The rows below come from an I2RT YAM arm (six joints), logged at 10 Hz.
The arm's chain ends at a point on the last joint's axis. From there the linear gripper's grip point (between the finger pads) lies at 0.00 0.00 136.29 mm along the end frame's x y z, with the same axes.
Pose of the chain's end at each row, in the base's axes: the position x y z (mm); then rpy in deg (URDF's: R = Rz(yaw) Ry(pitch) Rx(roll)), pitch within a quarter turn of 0, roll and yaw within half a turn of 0:
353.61 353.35 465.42 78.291 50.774 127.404
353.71 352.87 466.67 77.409 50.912 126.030
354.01 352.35 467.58 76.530 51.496 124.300
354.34 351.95 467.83 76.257 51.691 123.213
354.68 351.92 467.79 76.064 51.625 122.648
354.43 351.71 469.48 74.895 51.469 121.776
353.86 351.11 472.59 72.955 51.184 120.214
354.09 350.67 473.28 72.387 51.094 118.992
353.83 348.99 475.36 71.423 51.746 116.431
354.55 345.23 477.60 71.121 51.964 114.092
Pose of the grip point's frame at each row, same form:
446.61 451.43 482.91 78.291 50.774 127.404
447.71 449.76 485.40 77.409 50.912 126.030
449.50 447.56 487.34 76.530 51.496 124.300
451.18 445.72 487.90 76.257 51.691 123.213
452.18 444.95 488.17 76.064 51.625 122.648
451.66 444.62 491.60 74.895 51.469 121.776
450.80 443.58 497.63 72.955 51.184 120.214
452.16 441.70 499.18 72.387 51.094 118.992
454.34 437.03 502.24 71.423 51.746 116.431
458.10 429.58 504.77 71.121 51.964 114.092

